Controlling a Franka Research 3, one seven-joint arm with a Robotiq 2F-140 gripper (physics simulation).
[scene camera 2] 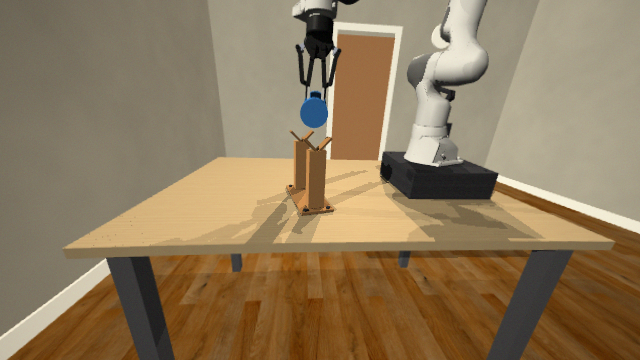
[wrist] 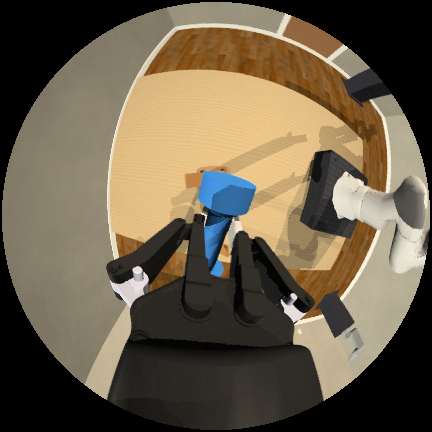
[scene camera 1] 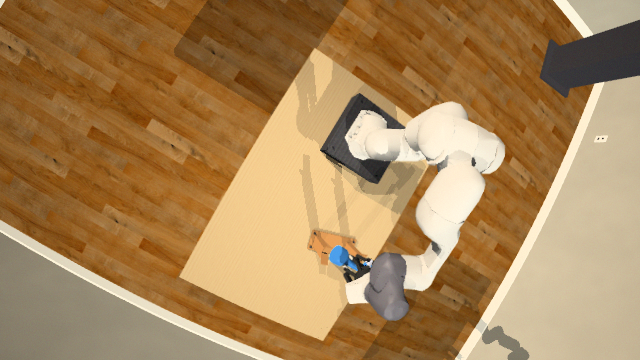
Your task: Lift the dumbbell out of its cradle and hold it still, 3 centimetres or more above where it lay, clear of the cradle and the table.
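A blue dumbbell (scene camera 1: 339, 255) (scene camera 2: 314, 113) (wrist: 227, 194) hangs above the orange cradle (scene camera 1: 330, 240) (scene camera 2: 316, 175) (wrist: 192, 180). In scene camera 2, its round near end shows above the V-shaped tops of the cradle's two posts, with a visible gap. My gripper (scene camera 1: 354, 265) (scene camera 2: 315, 96) (wrist: 218, 216) is shut on the dumbbell's handle, just behind that end. In the wrist view the handle runs slantwise between the fingers, and the dumbbell looks tilted, near end up. Its far end is mostly hidden by the gripper.
The cradle stands upright on the wooden table (scene camera 1: 250, 225) (scene camera 2: 175, 200) (wrist: 165, 125), its base plate flat. The arm's black base block (scene camera 1: 357, 102) (scene camera 2: 450, 185) (wrist: 322, 185) is on the same table, to the right of the cradle in scene camera 2.
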